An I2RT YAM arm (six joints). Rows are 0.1 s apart.
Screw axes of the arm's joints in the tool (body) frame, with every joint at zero. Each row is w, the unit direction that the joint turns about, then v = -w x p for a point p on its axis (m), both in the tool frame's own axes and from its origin. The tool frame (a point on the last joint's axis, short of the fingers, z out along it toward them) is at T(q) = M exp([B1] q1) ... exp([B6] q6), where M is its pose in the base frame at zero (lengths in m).
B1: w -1 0 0 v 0 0.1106 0
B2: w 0 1 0 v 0.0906 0 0.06
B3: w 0 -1 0 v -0.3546 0 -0.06
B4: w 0 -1 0 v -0.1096 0 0
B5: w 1 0 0 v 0 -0.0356 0
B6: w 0 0 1 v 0 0 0
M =
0 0 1 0.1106
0 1 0 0
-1 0 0 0.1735
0 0 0 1
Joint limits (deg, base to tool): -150..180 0..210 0..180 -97..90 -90..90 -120..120
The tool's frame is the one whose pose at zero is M.
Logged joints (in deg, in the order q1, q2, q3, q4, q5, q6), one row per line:
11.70, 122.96, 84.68, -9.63, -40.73, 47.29
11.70, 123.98, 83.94, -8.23, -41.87, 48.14
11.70, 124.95, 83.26, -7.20, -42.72, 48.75
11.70, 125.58, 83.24, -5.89, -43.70, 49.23
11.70, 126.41, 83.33, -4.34, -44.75, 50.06
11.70, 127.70, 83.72, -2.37, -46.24, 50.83
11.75, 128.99, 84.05, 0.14, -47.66, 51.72
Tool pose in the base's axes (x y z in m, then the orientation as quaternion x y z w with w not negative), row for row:
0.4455, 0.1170, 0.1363, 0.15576, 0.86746, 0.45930, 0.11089
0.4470, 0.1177, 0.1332, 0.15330, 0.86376, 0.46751, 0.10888
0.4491, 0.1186, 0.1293, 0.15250, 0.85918, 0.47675, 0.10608
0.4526, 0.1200, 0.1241, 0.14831, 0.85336, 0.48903, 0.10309
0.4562, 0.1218, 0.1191, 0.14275, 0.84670, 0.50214, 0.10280
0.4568, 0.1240, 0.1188, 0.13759, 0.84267, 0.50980, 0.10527
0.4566, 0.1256, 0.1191, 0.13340, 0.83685, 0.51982, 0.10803
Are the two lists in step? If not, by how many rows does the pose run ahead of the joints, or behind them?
The pose runs 2 rows ahead of the joints: the pose in row i belongs to the joints in row i + 2.
